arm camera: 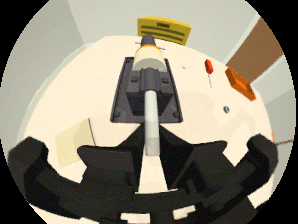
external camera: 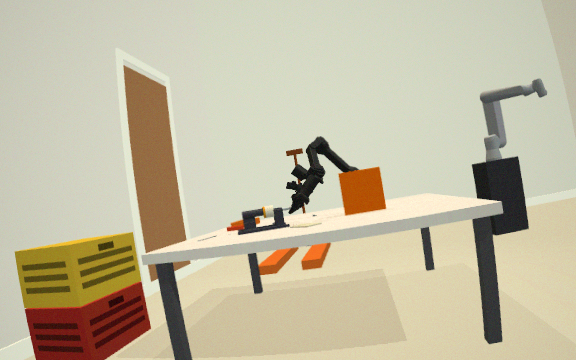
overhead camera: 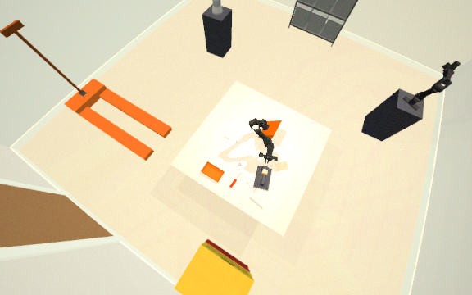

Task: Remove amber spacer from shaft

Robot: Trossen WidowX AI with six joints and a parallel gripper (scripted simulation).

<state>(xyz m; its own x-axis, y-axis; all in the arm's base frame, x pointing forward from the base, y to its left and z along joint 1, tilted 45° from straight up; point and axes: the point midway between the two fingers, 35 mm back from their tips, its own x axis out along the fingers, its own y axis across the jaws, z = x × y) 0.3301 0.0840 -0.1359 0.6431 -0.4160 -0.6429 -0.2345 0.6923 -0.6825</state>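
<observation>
Now: the grey shaft 50 mm ahead of my gripper tip, 10 mm to the left of it and 30 mm above it. The rest, counted from my gripper tip: beige card: 80 mm behind, 160 mm to the left, 50 mm below; white spacer: 90 mm ahead, 20 mm to the left, 20 mm above; dark shaft fixture: 130 mm ahead, 30 mm to the left, 10 mm below.
</observation>
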